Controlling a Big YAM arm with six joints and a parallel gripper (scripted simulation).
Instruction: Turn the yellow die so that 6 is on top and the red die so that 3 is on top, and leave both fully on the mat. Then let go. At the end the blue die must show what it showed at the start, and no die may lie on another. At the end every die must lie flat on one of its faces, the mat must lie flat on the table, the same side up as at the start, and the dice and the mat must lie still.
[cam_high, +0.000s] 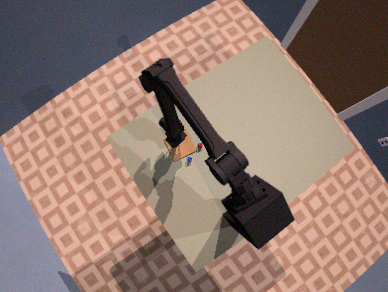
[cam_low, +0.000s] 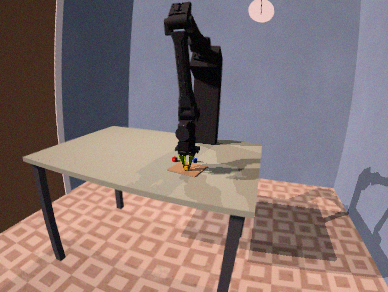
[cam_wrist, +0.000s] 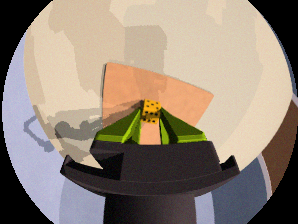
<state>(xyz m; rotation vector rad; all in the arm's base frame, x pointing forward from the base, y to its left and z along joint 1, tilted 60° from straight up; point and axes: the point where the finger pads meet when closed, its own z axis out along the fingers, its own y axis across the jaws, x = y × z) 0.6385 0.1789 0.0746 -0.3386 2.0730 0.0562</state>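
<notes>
Right now the yellow die is right at my hand. Also, from my hand: red die (120 mm to the right, 50 mm behind, 10 mm below); blue die (120 mm behind, 50 mm to the right, 10 mm below); orange mat (20 mm below, 20 mm behind, 10 mm to the right).
</notes>
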